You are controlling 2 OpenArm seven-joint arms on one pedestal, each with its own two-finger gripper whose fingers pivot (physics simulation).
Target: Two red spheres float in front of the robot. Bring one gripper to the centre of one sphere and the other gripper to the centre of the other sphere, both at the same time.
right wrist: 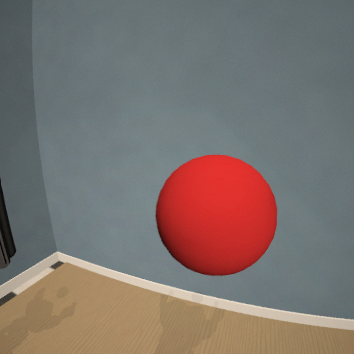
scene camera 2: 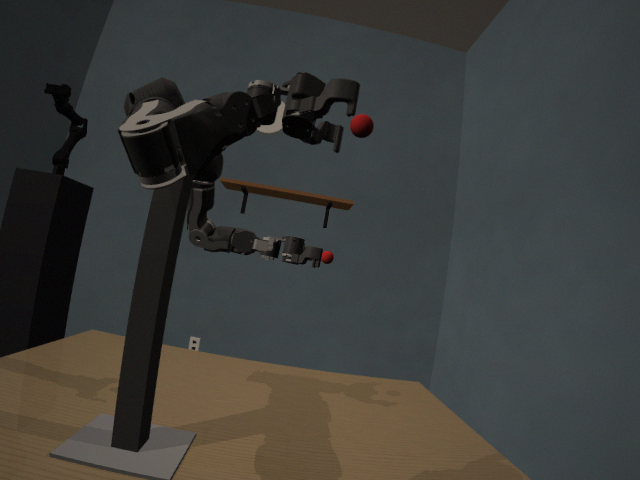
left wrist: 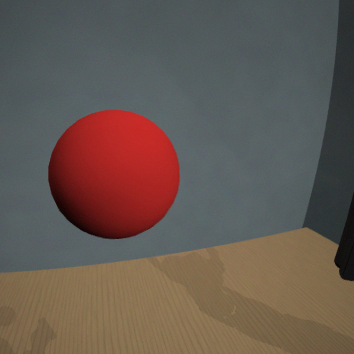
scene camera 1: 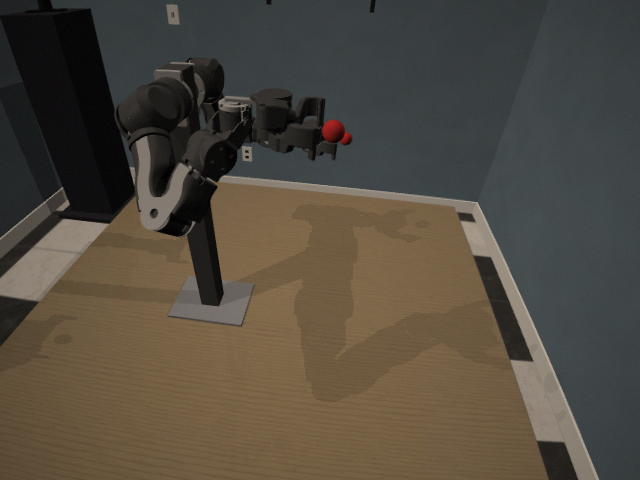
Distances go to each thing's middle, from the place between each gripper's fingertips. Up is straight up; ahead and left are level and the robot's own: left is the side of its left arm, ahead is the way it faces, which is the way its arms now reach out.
The grey base plate [scene camera 1: 232, 309] is 710 mm below my right hand, 350 mm behind it and 190 mm to the left of it.
My left gripper is now 37 cm past the grey base plate, 28 cm to the left of it and 49 cm above it.
